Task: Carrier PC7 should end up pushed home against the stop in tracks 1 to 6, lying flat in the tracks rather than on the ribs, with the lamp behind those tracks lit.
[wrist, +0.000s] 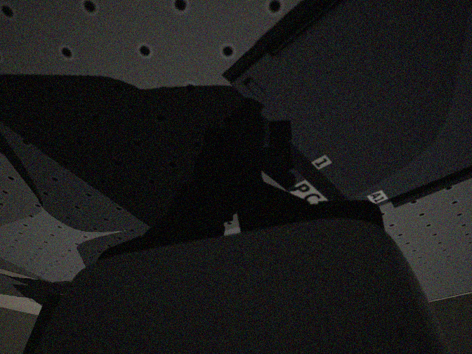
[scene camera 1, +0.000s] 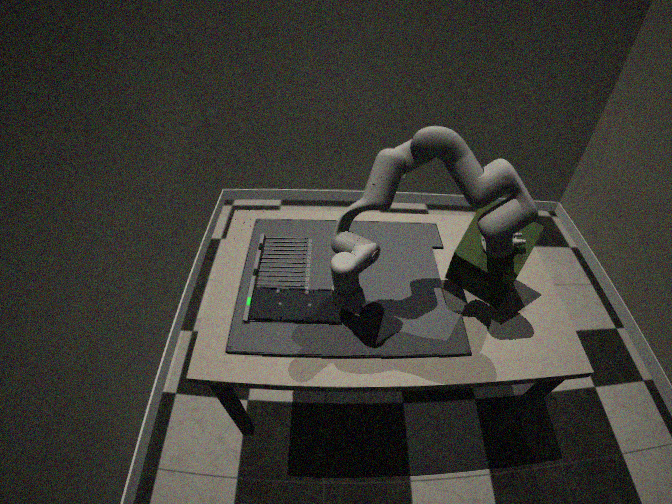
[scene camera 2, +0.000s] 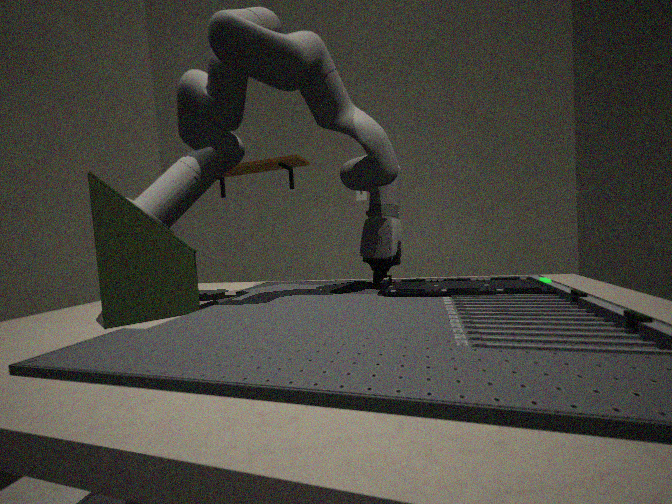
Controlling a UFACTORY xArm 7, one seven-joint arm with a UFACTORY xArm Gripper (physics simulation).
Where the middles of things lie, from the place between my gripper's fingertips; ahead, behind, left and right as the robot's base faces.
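Carrier PC7 (scene camera 1: pixel 268 303): 180 mm ahead of my hand, 20 mm to the left of it, 10 mm above it.
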